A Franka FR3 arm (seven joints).
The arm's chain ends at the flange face. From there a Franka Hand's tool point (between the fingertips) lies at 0.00 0.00 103.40 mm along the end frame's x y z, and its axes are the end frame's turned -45 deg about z.
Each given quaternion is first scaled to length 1.
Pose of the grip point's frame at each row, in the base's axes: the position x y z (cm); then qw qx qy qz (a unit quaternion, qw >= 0):
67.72, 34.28, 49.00, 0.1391, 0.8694, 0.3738, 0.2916
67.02, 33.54, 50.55, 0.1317, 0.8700, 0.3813, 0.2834
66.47, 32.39, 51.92, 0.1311, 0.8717, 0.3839, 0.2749
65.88, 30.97, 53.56, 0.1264, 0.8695, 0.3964, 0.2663
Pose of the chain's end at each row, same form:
61.40, 34.53, 57.18, 0.0169, 0.9463, 0.0126, 0.3226
60.88, 33.67, 58.87, 0.0132, 0.9497, 0.0193, 0.3122
60.47, 32.57, 60.34, 0.0159, 0.9523, 0.0211, 0.3041
60.06, 31.06, 62.10, 0.0149, 0.9550, 0.0335, 0.2944

